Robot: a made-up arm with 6 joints.
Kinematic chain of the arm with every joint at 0, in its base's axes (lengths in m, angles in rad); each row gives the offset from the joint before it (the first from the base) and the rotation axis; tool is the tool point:
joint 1: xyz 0 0 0.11 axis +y
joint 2: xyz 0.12 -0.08 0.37 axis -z
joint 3: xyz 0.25 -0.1 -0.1 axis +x
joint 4: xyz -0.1 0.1 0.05 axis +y
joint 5: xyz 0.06 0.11 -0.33 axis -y
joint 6: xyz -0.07 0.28 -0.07 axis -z
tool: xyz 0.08 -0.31 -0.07
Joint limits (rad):
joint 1: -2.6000..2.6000
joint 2: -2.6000..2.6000
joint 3: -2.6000..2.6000
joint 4: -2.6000..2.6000
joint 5: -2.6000..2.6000
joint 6: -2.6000..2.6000
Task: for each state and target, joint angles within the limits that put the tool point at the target. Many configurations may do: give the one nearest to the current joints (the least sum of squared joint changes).
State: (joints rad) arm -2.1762 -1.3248 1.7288 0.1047 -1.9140 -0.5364
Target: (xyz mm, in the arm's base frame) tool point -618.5 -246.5 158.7
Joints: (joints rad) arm -1.6580 -1.4690 2.0016 0.5031 -2.0827 -0.5548
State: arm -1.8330 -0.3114 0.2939 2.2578 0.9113 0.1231
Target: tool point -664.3 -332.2 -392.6
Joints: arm -2.2331 -0.3077 0.5555 2.5899 0.8650 0.7280
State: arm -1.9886 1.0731 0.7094 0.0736 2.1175 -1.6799
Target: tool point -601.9 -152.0 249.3
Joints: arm -2.1000 1.2294 0.4791 0.1062 2.2260 -1.0472
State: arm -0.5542 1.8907 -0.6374 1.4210 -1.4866 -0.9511
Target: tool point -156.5 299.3 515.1
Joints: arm -1.1435 1.4728 -0.3377 1.6079 -1.5438 -0.6381
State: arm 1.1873 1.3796 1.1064 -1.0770 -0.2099 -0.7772
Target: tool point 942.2 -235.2 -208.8
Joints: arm 0.8869 0.6192 1.0871 -0.6935 -0.3910 -1.0718
